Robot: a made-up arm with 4 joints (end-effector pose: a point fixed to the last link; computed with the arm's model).
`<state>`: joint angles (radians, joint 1 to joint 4).
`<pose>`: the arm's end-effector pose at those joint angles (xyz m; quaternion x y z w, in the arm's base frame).
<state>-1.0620 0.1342 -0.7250 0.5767</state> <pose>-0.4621 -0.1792 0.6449 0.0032 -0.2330 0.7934 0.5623</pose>
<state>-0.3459 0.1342 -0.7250 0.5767</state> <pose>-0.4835 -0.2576 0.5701 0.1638 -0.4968 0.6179 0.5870</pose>
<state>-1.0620 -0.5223 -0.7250 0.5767</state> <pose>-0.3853 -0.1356 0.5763 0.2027 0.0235 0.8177 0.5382</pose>
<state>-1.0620 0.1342 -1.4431 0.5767</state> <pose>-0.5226 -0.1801 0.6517 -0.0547 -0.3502 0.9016 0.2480</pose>
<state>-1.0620 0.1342 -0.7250 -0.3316</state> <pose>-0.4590 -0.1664 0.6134 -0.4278 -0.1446 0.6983 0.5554</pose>
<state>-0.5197 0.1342 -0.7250 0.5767</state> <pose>-0.4774 -0.2440 0.5931 0.1260 -0.4374 0.6687 0.5879</pose>
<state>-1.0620 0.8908 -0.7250 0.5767</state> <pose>-0.5842 -0.2183 0.6422 -0.2258 -0.4962 0.6610 0.5157</pose>
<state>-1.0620 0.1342 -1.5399 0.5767</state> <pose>-0.5305 -0.1830 0.6508 -0.0621 -0.3629 0.9075 0.2023</pose>
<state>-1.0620 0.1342 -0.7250 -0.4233</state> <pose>-0.4574 -0.1663 0.6102 -0.4679 -0.1336 0.6802 0.5482</pose>
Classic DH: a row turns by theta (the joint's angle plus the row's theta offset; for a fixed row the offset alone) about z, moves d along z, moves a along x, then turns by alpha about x. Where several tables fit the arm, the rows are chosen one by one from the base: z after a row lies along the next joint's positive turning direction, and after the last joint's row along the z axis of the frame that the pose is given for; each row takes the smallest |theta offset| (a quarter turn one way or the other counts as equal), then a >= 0, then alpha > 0; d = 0 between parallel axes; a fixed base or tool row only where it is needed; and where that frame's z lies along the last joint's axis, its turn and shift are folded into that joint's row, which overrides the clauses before.
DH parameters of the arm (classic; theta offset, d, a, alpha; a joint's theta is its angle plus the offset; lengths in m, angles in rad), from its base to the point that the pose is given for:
base (fixed): 1.528 0.3874 -0.1357 1.8063
joint 1: -0.3318 -0.555 0.0167 1.1719
joint 2: -1.482 0.0735 -0.0163 -1.8833
joint 3: -1.4004 -0.1371 0.0107 1.5708
joint 4: -0.9567 0.0847 -0.0327 1.6899
tool (fixed): 2.6791 0.0212 0 0

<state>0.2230 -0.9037 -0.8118 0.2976</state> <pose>-0.3868 -0.1554 0.5000 0.4159 -0.4195 0.7133 0.3772</pose>
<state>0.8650 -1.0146 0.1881 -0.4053</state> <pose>-0.3794 -0.0602 0.4467 0.3213 -0.1785 0.7743 0.5152</pose>
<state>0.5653 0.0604 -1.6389 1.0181</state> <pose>-0.5746 -0.2559 0.4362 0.1162 -0.8934 0.4203 0.1083</pose>
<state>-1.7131 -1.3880 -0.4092 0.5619</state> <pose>-0.3793 -0.1500 0.4206 0.1620 0.6733 0.5073 0.5128</pose>
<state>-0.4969 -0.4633 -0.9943 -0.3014</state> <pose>-0.4273 -0.1704 0.5537 -0.1339 -0.2947 0.7864 0.5261</pose>
